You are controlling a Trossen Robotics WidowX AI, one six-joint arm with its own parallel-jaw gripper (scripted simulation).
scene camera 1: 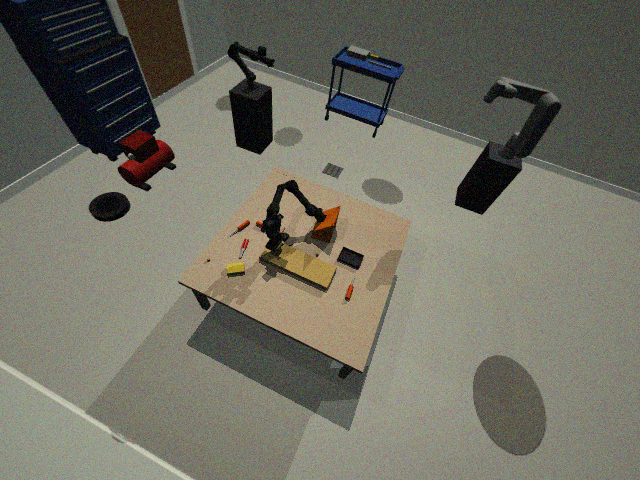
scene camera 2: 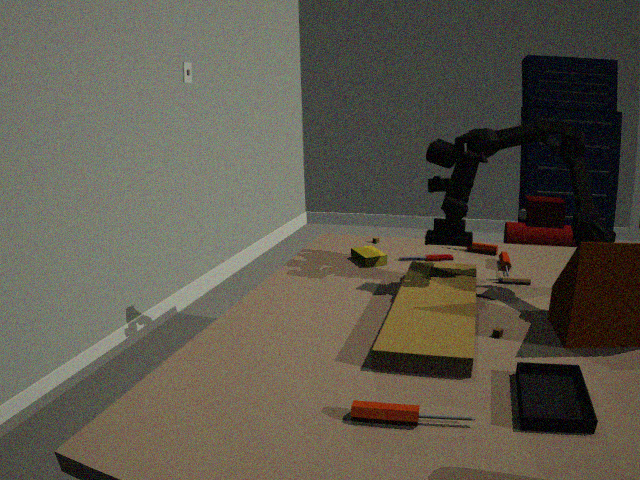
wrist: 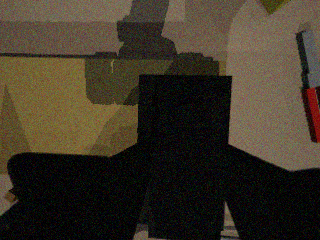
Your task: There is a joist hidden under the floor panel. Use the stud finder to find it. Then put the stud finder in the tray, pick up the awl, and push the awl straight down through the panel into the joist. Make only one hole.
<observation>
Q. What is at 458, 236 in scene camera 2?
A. A stud finder.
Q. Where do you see a black tray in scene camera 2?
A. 551, 397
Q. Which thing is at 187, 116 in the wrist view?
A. A stud finder.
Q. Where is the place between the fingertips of my gripper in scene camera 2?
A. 446, 232
</observation>
